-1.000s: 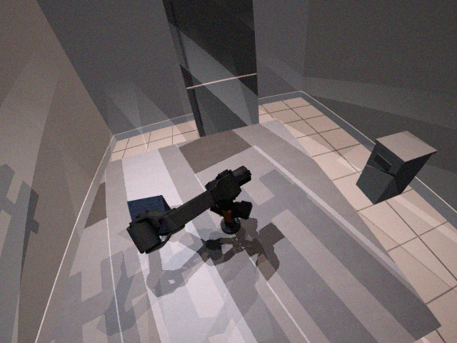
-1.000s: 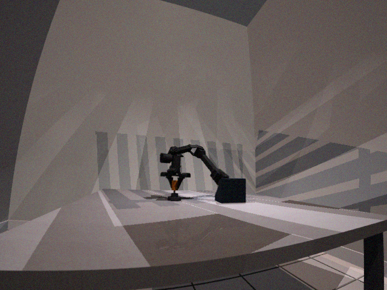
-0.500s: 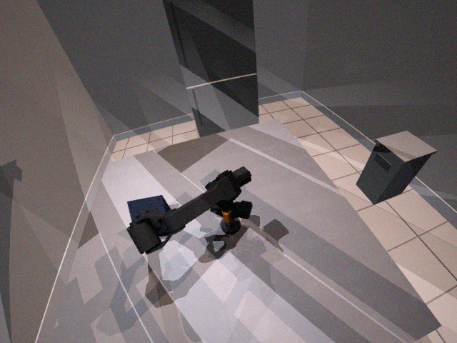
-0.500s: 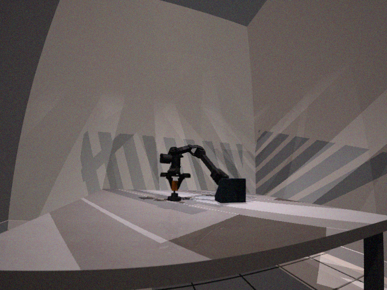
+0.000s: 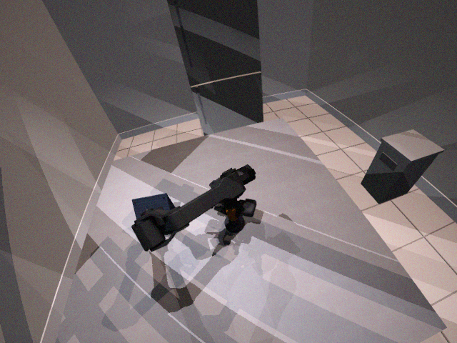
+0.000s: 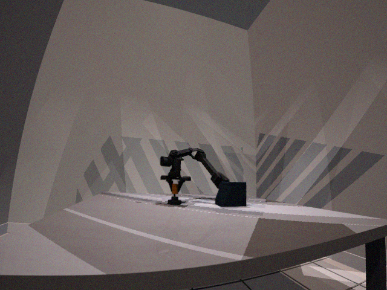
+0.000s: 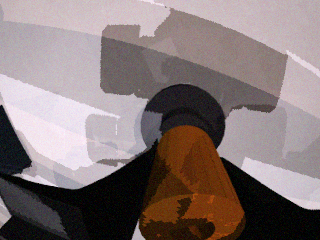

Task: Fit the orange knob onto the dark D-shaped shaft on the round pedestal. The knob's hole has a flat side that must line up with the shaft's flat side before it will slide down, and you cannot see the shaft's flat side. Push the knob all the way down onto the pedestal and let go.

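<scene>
Now: gripper tip 20 mm below the orange knob. Also, from my gripper tip: round pedestal 40 mm below.
</scene>
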